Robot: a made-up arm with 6 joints.
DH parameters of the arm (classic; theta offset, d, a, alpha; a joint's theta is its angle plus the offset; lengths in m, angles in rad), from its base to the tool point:
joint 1: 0 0.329 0 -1.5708
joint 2: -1.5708 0 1.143 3.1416
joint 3: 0 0 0 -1.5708
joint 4: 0 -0.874 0 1.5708
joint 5: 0 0.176 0 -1.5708
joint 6: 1.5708 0 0 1.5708
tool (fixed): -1.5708 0 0 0
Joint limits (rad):
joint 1: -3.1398..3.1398
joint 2: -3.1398..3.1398
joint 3: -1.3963..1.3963
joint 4: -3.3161..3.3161
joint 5: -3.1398..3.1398
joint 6: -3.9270..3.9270
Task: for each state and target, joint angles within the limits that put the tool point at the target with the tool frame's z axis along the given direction. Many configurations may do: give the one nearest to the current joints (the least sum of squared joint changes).
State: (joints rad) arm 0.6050 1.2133 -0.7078 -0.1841 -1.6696 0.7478
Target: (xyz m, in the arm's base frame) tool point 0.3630 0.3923 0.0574 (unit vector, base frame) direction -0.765 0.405 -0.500
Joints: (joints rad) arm 1.1319 1.2108 -0.9746 -0.4031 -1.6816 1.1733
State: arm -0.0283 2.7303 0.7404 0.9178 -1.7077 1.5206
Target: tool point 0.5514 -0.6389 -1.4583 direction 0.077 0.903 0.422
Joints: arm -0.6990 2.5056 0.9812 0.7034 -1.7836 2.0445
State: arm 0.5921 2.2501 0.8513 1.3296 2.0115 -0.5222
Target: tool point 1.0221 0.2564 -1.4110 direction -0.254 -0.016 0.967
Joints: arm 0.2669 2.5856 1.3473 1.4438 1.5093 -0.0729
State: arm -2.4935 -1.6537 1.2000 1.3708 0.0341 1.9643
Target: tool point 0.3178 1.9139 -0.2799 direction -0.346 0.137 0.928
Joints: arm -1.7479 -1.9018 1.3125 1.4318 0.0127 2.0832
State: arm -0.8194 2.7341 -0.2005 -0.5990 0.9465 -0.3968
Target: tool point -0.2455 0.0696 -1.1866 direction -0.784 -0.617 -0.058
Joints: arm -0.9348 2.6684 0.2230 -0.4796 -0.0265 -1.0268
